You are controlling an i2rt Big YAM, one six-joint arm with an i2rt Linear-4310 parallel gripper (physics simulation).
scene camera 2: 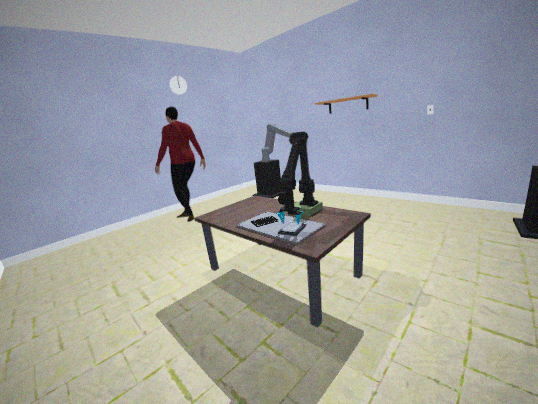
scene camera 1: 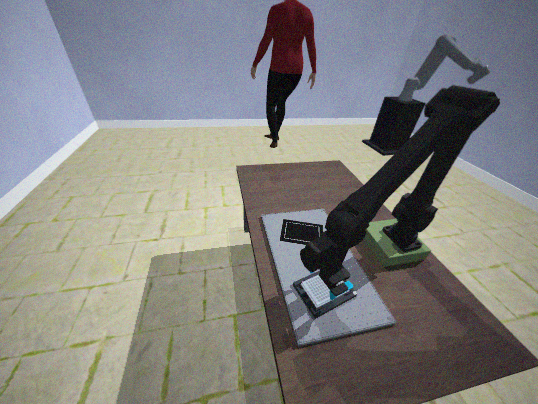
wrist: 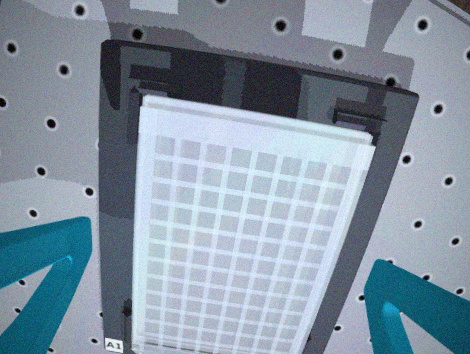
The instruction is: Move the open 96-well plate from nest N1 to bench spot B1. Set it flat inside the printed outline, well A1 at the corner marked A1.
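Places are measured from the arm's base along level axes (x ahead, y left, z up), in metres.
Pixels of known places: gripper, fingertip midpoint: point(scene camera 2: 290, 223) point(scene camera 1: 321, 285) point(wrist: 231, 256); arm's base, origin of the base link: point(scene camera 2: 308, 203) point(scene camera 1: 400, 238).
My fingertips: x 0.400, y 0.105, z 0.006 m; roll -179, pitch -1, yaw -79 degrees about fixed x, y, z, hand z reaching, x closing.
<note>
Ahead of a thing's pixels: the offset from my fingertips to its top centre. "spot": to the spot under its first point. Level surfaces: height alone.
The white 96-well plate @[dx -0.022, dy -0.006, dz -0.020 m] point(scene camera 1: 316, 291) point(scene camera 2: 293, 227) point(wrist: 240, 215) lies in the dark nest N1 @[dx -0.022, dy -0.006, dz -0.029 m] point(scene camera 1: 336, 304) point(wrist: 115, 200), with its square wells facing up. A white A1 label @[spot: dx -0.106, dy +0.034, dz -0.034 m] point(wrist: 114, 345) is on the nest's lower left corner in the wrist view. My gripper point(scene camera 2: 290, 218) point(wrist: 231, 256) is open and empty, above the plate. In the wrist view its teal fingers stand apart, one off each long side of the nest. The black panel with the white outline of B1 @[dx -0.057, dy -0.261, dz -0.044 m] point(scene camera 1: 302, 231) point(scene camera 2: 264, 220) bears no plate. Its A1 mark cannot be made out.
A grey perforated board point(scene camera 1: 280, 265) point(wrist: 40, 150) bears the nest and the black panel on the brown table @[dz -0.059 m] point(scene camera 1: 295, 187) point(scene camera 2: 340, 224). The arm's base stands on a green block point(scene camera 1: 395, 255) behind the board. A person in red point(scene camera 1: 292, 40) point(scene camera 2: 179, 142) is beyond the table.
</note>
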